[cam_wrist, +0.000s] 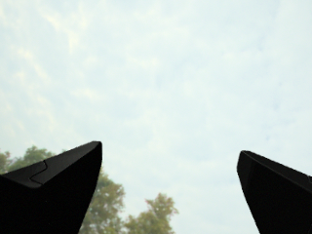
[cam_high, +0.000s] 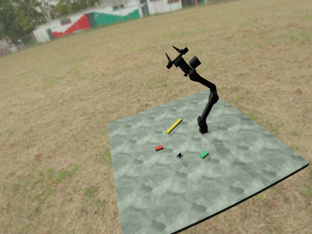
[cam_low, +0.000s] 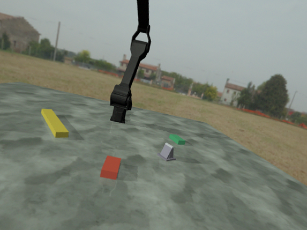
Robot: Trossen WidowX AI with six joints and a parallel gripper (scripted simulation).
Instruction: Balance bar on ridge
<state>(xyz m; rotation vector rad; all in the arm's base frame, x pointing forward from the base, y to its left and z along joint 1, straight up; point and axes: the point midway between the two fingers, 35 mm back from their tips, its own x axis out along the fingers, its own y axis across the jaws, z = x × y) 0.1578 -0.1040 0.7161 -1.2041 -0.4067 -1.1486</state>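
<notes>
My gripper tip is now 30 mm short of the bar, 80 mm to the left of it and 730 mm above it. Round my gripper tip: green block: 30 mm behind, 360 mm to the left, 730 mm below; red block: 260 mm ahead, 130 mm to the left, 730 mm below.
</notes>
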